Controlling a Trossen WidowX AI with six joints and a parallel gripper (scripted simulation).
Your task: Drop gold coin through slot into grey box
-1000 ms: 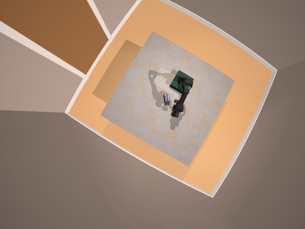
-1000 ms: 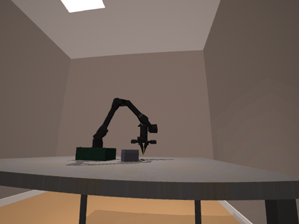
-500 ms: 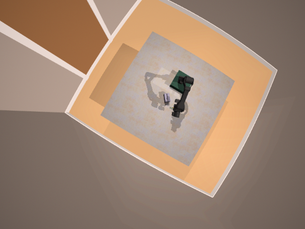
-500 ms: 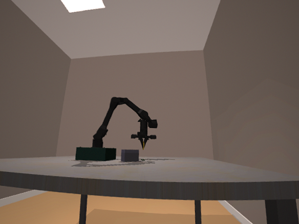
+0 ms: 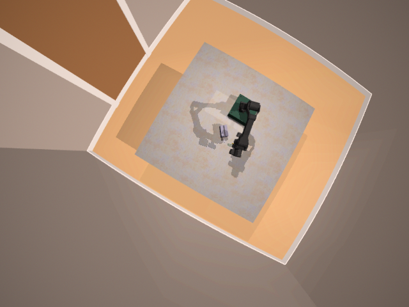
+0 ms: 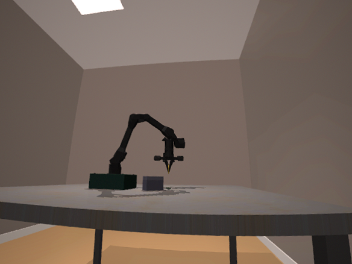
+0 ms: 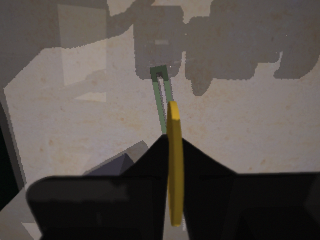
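Right now my gripper tip is 2 cm below the gold coin.
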